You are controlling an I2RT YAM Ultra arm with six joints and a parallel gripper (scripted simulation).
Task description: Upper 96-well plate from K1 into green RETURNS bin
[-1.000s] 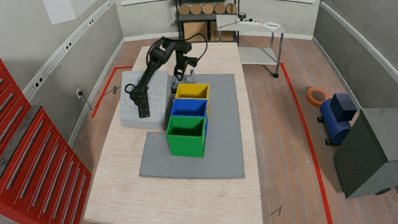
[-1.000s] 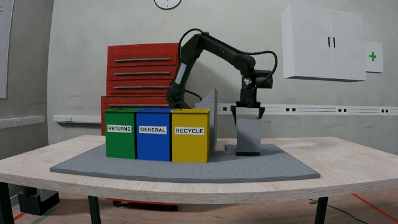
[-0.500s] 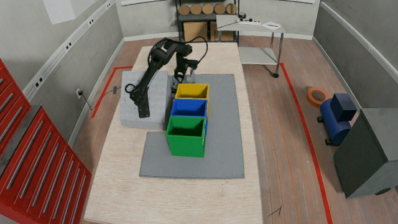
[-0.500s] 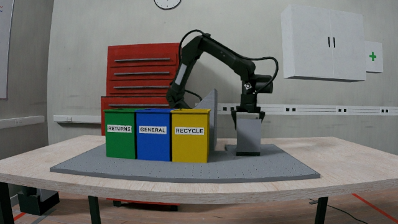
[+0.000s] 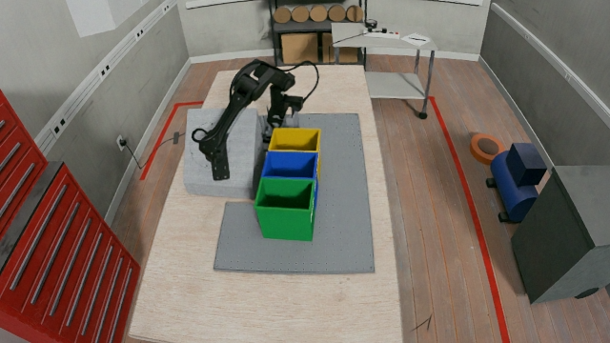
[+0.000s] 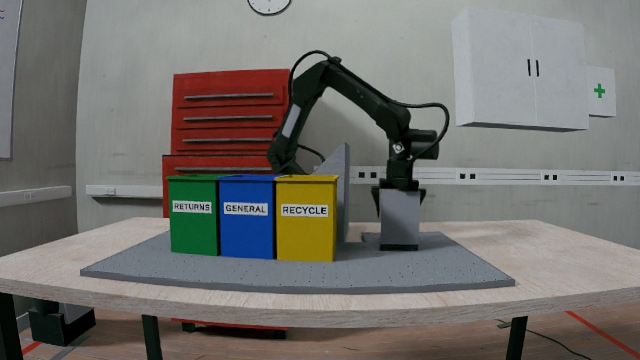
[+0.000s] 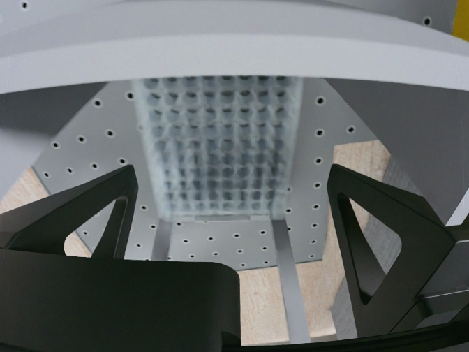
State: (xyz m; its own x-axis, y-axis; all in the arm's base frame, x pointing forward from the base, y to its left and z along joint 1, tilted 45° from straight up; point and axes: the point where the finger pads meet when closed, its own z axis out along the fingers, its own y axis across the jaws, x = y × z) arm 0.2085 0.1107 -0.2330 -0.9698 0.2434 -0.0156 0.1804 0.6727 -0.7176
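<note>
Right now the clear 96-well plate is 4 cm below my hand and 1 cm ahead of it. The rest, counted from my hand: yellow recycle bin 23 cm to the right, 8 cm ahead, 1 cm above; blue general bin 36 cm to the right, 6 cm ahead, 1 cm above; green returns bin 49 cm to the right, 5 cm ahead, 1 cm above.
</note>
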